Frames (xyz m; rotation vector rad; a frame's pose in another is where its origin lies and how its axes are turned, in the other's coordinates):
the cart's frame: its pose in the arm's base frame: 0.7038 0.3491 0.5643 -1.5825 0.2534 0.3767
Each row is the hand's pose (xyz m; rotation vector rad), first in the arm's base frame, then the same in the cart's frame.
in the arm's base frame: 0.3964 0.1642 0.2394 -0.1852 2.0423 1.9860
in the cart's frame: -0.1683 0.4274 -0.1525 0.2558 -0.0242 2.4387
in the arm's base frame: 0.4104 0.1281 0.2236 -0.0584 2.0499 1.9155
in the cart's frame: -0.1518 0.4383 -0.1893 0.3901 -0.0002 2.4547
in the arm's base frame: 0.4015 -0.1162 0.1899 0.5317 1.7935 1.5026
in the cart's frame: -0.1637 0.4850 -0.4313 1.2001 -0.0358 2.2826
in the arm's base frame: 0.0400 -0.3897 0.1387 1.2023 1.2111 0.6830
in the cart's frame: -0.4945 0.6858 -0.6728 2.3947 -0.0223 1.5102
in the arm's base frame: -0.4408 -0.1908 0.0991 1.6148 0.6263 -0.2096
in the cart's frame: -0.9068 0.8985 -0.4340 -3.0260 -0.1839 -0.3153
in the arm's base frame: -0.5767 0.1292 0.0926 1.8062 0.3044 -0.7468
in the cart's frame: -1.0070 0.9411 -0.1037 -2.6888 -0.3342 0.3627
